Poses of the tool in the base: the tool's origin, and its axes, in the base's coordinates. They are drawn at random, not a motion.
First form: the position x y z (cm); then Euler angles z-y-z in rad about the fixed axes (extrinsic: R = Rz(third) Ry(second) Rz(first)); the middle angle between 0 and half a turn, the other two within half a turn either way.
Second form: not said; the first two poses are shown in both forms.
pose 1, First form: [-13.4 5.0 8.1 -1.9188 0.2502 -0.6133]
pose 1, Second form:
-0.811 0.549 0.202 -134
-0.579 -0.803 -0.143 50
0.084 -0.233 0.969 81
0 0 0 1

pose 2, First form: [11.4 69.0 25.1 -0.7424 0.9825 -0.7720]
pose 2, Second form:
-0.179 0.783 0.596 114
-0.770 0.266 -0.580 690
-0.613 -0.562 0.555 251
0 0 0 1

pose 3, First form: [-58.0 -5.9 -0.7 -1.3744 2.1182 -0.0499]
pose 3, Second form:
-0.150 -0.500 0.853 -580
-0.974 0.220 -0.043 -59
-0.167 -0.837 -0.520 -7
0 0 0 1

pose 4, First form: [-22.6 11.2 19.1 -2.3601 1.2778 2.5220]
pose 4, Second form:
0.576 0.247 -0.779 -226
0.454 0.696 0.556 112
0.680 -0.674 0.289 191
0 0 0 1

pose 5, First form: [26.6 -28.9 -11.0 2.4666 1.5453 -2.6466]
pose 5, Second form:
0.314 -0.357 -0.880 266
-0.540 0.695 -0.475 -289
0.780 0.625 0.025 -110
0 0 0 1

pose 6, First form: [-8.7 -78.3 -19.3 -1.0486 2.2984 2.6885]
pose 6, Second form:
0.678 0.300 -0.671 -87
0.634 -0.701 0.327 -783
-0.372 -0.647 -0.665 -193
0 0 0 1

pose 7, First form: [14.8 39.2 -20.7 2.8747 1.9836 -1.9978]
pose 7, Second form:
0.080 -0.922 -0.379 148
-0.461 0.303 -0.834 392
0.884 0.242 -0.401 -207
0 0 0 1

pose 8, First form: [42.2 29.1 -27.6 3.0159 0.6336 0.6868]
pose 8, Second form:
-0.698 0.551 0.458 422
-0.410 -0.831 0.375 291
0.587 0.074 0.806 -276
0 0 0 1

